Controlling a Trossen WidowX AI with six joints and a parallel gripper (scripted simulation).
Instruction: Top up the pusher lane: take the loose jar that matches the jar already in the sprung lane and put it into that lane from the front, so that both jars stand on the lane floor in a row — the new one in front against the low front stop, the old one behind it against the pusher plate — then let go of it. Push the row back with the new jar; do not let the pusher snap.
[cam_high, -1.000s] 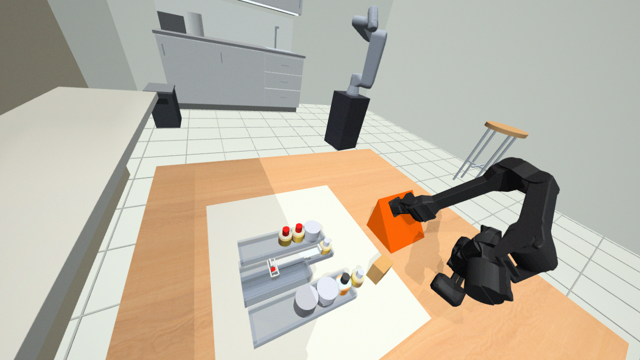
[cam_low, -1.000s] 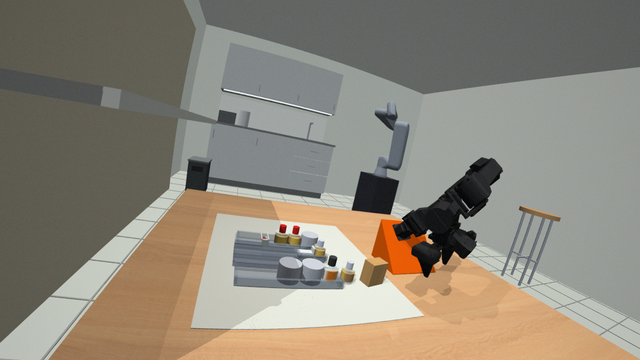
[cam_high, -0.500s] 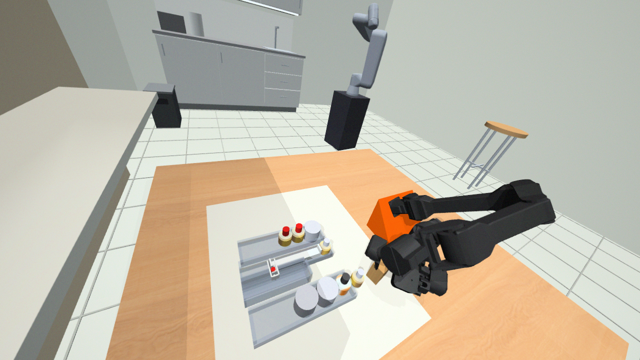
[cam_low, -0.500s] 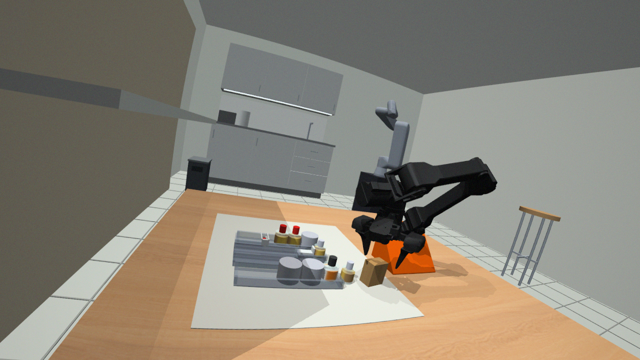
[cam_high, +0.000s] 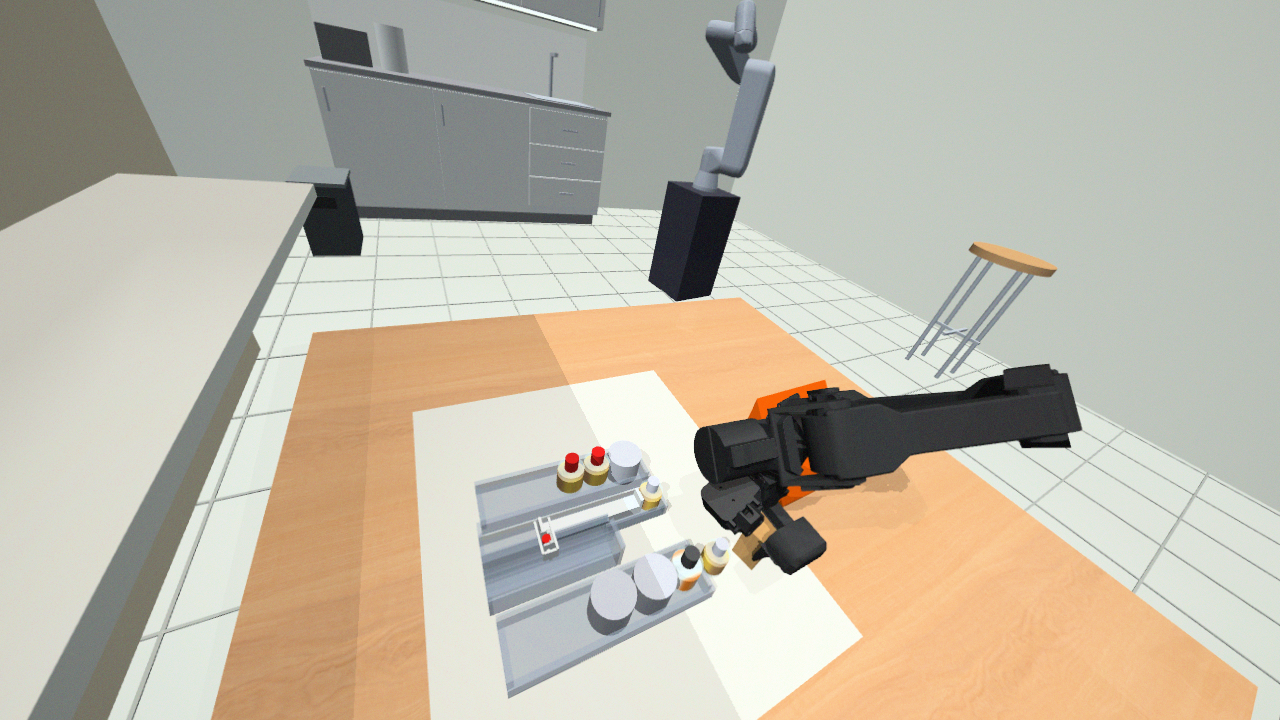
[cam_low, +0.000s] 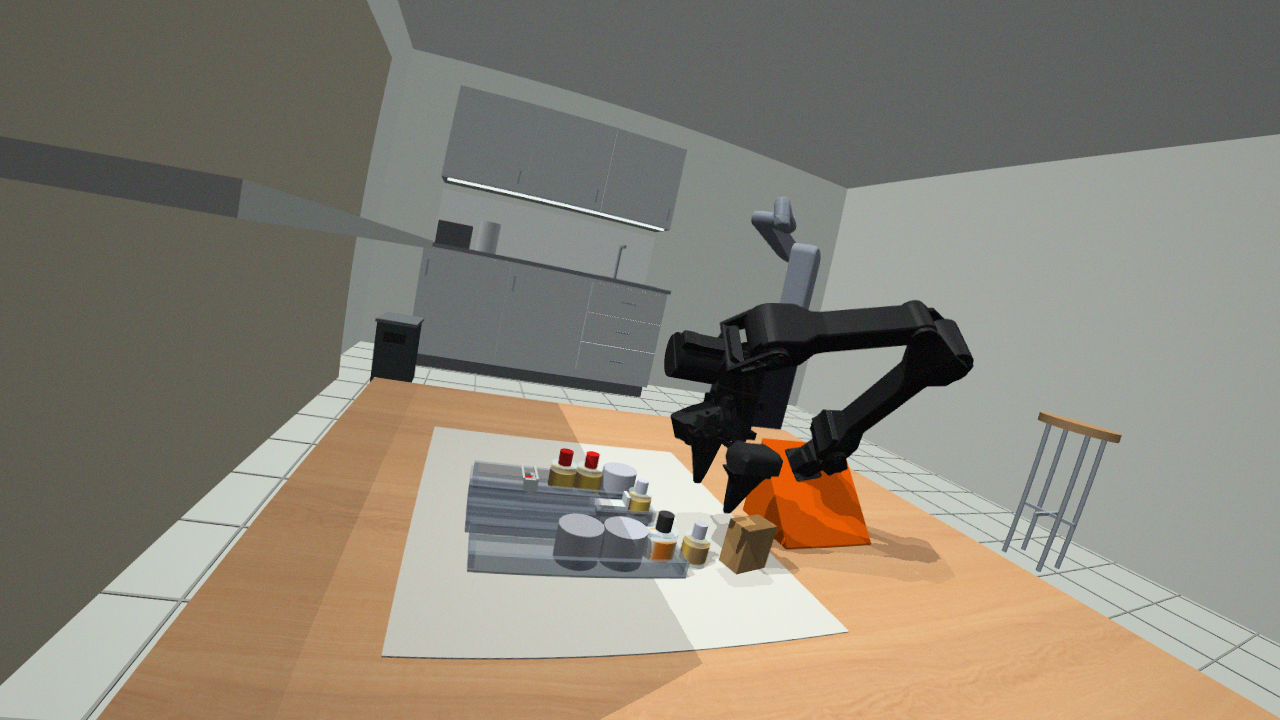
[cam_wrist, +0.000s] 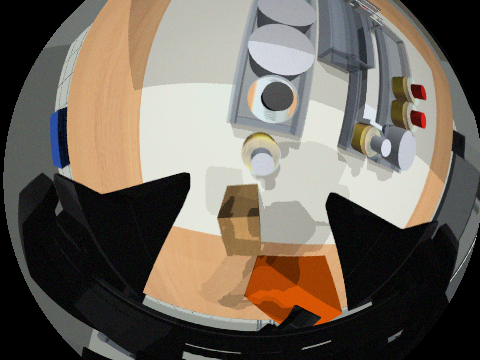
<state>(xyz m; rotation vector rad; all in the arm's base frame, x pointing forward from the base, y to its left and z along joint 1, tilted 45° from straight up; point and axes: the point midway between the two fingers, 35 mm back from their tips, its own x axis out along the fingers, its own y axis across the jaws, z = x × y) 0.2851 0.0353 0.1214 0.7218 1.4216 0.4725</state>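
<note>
The brown box lies 80 mm behind my gripper tip, 20 mm to the left of it and 70 mm below it. Also, from my gripper tip: red mark 220 mm ahead, 130 mm to the right, 40 mm below; sprung lane 180 mm ahead, 140 mm to the right, 90 mm below.
</note>
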